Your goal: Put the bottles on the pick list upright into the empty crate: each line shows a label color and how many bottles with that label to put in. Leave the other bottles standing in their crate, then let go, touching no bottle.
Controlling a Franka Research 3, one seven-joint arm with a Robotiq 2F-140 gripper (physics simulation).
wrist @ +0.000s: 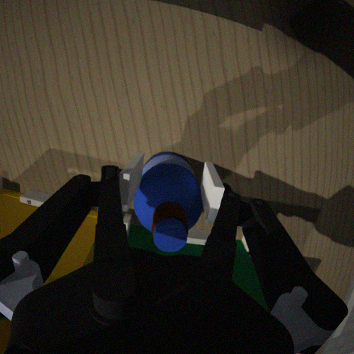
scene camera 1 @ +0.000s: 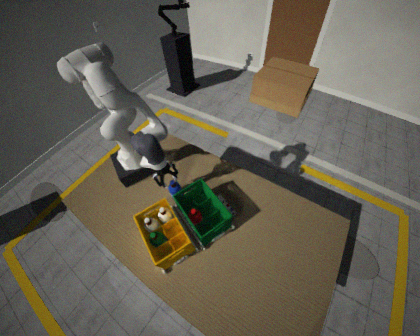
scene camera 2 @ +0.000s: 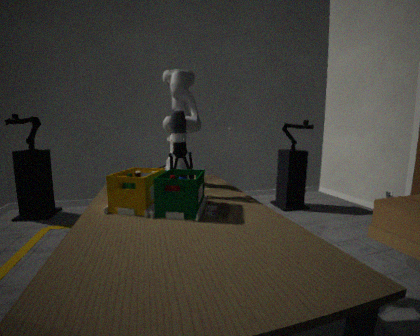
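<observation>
A blue bottle point(scene camera 1: 174, 187) point(wrist: 168, 192) stands upright on the table, just outside the back end of the green crate point(scene camera 1: 218, 234) point(scene camera 2: 178, 204). My gripper point(scene camera 1: 169, 181) point(scene camera 2: 181, 168) points down over it. In the wrist view its two pads point(wrist: 169, 191) press on opposite sides of the blue bottle, so it is shut on it. A red bottle point(scene camera 1: 195, 216) stands in the green crate. The yellow crate point(scene camera 1: 175, 259) point(scene camera 2: 129, 196) holds two white-capped bottles point(scene camera 1: 151, 223) point(scene camera 1: 164, 215) and a green bottle point(scene camera 1: 157, 238). The pick list's writing cannot be read.
The two crates stand side by side on the wooden table point(scene camera 1: 280, 240) point(scene camera 2: 200, 265), with a narrow gap between them. Their walls rise close to the blue bottle. Black pedestals point(scene camera 2: 34, 182) point(scene camera 2: 292, 177) and a cardboard box point(scene camera 1: 282, 86) stand away from the table.
</observation>
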